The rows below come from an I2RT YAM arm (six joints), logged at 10 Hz.
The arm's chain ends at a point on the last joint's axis. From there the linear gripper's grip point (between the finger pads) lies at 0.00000 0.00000 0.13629 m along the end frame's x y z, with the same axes.
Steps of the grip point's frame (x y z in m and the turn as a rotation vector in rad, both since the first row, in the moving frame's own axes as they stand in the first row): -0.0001 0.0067 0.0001 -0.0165 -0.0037 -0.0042; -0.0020 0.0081 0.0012 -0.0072 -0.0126 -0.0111; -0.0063 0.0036 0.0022 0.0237 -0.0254 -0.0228; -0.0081 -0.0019 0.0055 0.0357 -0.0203 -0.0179; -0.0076 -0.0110 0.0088 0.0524 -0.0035 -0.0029; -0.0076 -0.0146 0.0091 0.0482 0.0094 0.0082; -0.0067 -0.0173 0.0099 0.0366 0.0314 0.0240
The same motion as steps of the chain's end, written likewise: 0.0004 0.0045 0.0001 -0.0165 -0.0037 -0.0042; -0.0003 0.0071 0.0012 -0.0072 -0.0126 -0.0111; -0.0028 0.0068 0.0023 0.0237 -0.0254 -0.0228; -0.0053 0.0029 0.0056 0.0357 -0.0203 -0.0179; -0.0071 -0.0039 0.0090 0.0524 -0.0035 -0.0029; -0.0089 -0.0080 0.0093 0.0482 0.0094 0.0082; -0.0110 -0.0124 0.0101 0.0366 0.0314 0.0240
